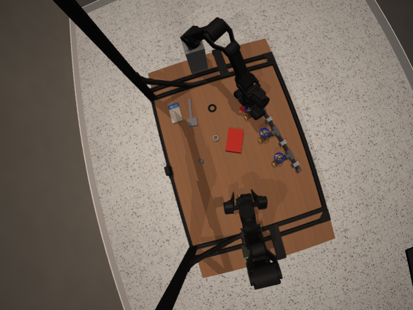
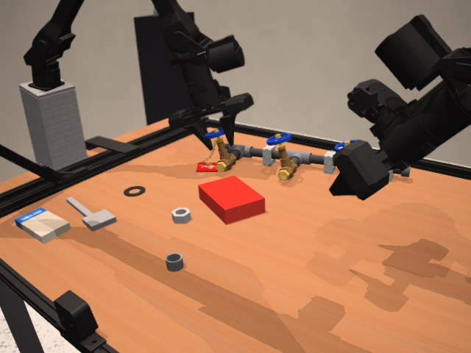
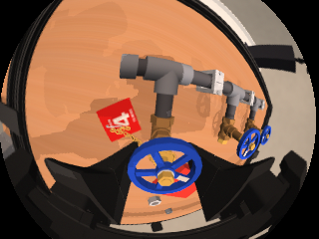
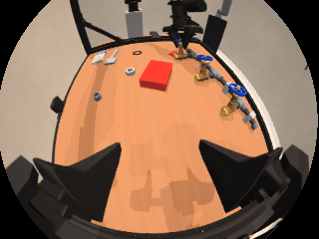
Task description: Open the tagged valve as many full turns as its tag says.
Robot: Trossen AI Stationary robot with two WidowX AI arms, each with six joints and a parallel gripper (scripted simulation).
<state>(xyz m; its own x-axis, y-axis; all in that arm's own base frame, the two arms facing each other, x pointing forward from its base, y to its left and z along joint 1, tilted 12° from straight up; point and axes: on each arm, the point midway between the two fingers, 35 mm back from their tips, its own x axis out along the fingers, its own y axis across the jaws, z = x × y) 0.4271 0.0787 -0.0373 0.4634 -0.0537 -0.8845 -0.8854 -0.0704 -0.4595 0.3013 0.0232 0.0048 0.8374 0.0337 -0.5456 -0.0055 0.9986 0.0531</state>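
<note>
The red tag is 10 mm behind my left hand, 40 mm to the left of it and 90 mm below it. Round my left hand: box: 380 mm behind, 120 mm to the left, 80 mm below; then red block: 110 mm behind, 120 mm to the right, 80 mm below; then grey t-shaped piece: 300 mm behind, 80 mm to the left, 90 mm below.
</note>
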